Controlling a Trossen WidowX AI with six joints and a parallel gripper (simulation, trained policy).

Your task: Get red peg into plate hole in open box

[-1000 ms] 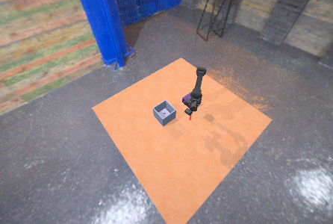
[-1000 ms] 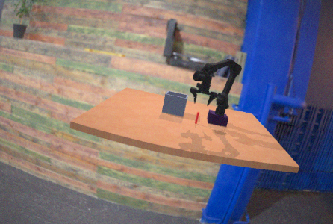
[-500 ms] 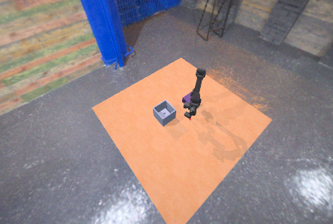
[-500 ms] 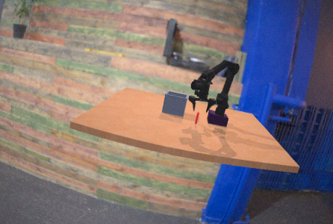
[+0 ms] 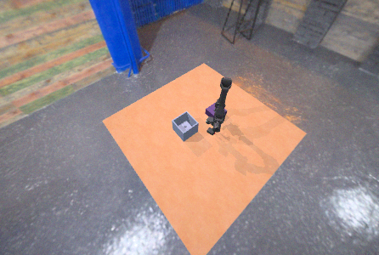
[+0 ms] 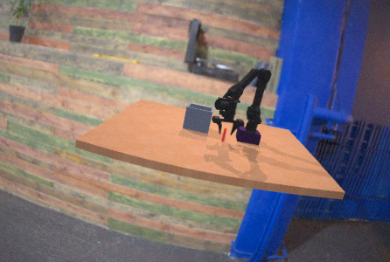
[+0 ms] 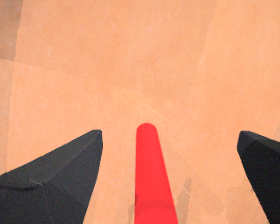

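The red peg lies 10 mm ahead of my gripper tip and 10 mm to the left of it. Also, from my gripper tip: pale plate: 180 mm ahead, 170 mm to the right, 10 mm above.
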